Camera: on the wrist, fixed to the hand. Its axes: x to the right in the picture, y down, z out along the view.
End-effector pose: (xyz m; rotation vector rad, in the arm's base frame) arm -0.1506 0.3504 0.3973 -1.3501 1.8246 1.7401
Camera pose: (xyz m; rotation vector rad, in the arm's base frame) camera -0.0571 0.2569 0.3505 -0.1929 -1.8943 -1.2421
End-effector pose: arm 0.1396 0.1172 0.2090 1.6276 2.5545 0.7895
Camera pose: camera 0.0265 0.0662 0.2744 -2.5325 -0.4629 -0.7147
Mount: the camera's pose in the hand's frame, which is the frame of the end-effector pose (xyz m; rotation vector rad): 0.0251 -0.0853 -0.1085 -0.0976 0.2102 1.6266
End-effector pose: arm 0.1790 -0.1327 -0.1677 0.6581 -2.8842 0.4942
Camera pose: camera 0.2014 -0.1776 -0.0367 -1.7424 -2.5069 0.4389
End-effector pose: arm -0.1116 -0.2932 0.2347 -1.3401 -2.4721 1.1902
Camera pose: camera -0.1397 -0.2370 0.3601 2.5871 0.6890 -0.6190
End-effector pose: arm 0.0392 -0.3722 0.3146 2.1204 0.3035 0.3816
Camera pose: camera 0.0149 -0.2345 0.3033 1.7685 -1.3889 1.4546
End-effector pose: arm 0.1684 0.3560 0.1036 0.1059 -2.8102 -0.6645
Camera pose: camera 0.1734 0.2298 0.1647 -1.7120 -1.7201 -0.2674
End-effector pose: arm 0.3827 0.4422 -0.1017 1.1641 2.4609 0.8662
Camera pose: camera 0.2628 0.3763 -0.0705 -2.4217 -0.8142 -1.0780
